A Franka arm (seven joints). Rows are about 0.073 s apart.
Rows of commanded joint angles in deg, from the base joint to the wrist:
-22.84, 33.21, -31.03, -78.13, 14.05, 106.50, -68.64
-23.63, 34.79, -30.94, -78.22, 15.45, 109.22, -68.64
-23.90, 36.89, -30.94, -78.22, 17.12, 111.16, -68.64
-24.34, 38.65, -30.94, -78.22, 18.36, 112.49, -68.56
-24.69, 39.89, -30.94, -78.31, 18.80, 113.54, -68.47
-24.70, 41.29, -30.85, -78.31, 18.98, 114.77, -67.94
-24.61, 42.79, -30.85, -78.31, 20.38, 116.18, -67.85
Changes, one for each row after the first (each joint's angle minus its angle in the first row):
-0.79, 1.58, 0.09, -0.09, 1.40, 2.72, 0.00
-1.06, 3.68, 0.09, -0.09, 3.07, 4.66, 0.00
-1.50, 5.44, 0.09, -0.09, 4.31, 5.99, 0.08
-1.85, 6.68, 0.09, -0.18, 4.75, 7.04, 0.17
-1.86, 8.08, 0.18, -0.18, 4.93, 8.27, 0.70
-1.77, 9.58, 0.18, -0.18, 6.33, 9.68, 0.79

